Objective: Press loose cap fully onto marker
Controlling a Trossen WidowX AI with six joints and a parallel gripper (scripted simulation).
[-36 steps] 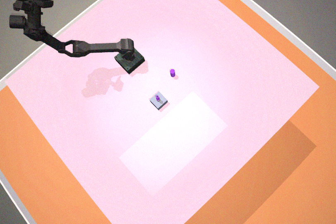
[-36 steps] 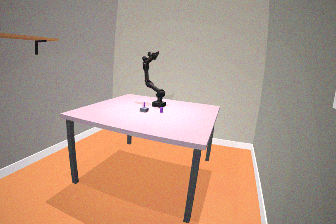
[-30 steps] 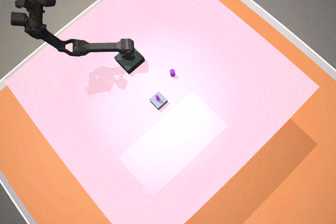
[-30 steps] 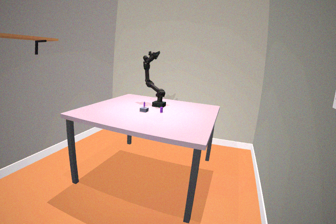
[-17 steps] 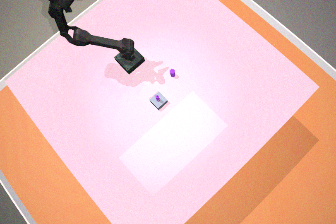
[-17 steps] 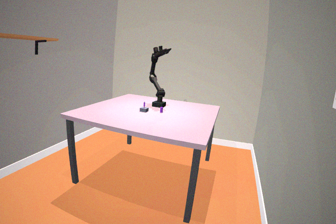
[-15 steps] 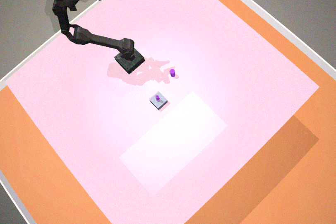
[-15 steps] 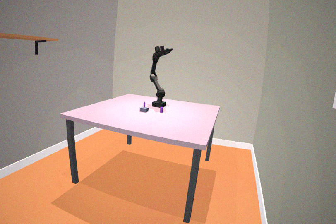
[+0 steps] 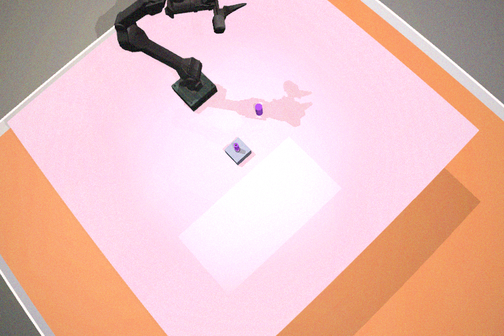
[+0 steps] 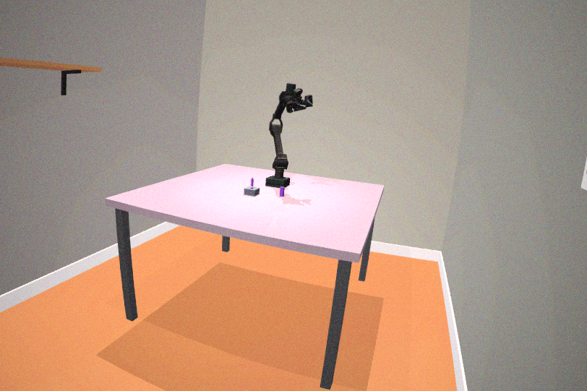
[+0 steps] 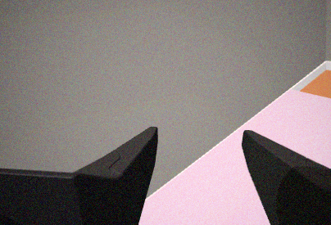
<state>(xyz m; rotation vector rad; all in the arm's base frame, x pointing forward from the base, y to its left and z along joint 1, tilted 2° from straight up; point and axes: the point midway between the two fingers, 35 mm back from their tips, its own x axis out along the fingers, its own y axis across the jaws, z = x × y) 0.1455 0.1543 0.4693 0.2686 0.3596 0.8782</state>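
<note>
Now: gripper tip 10 cm short of the purple cap, 10 cm to the left of it and 49 cm above it. The rest, counted from my gripper tip: purple marker 14 cm ahead, 27 cm to the right, 44 cm below.
</note>
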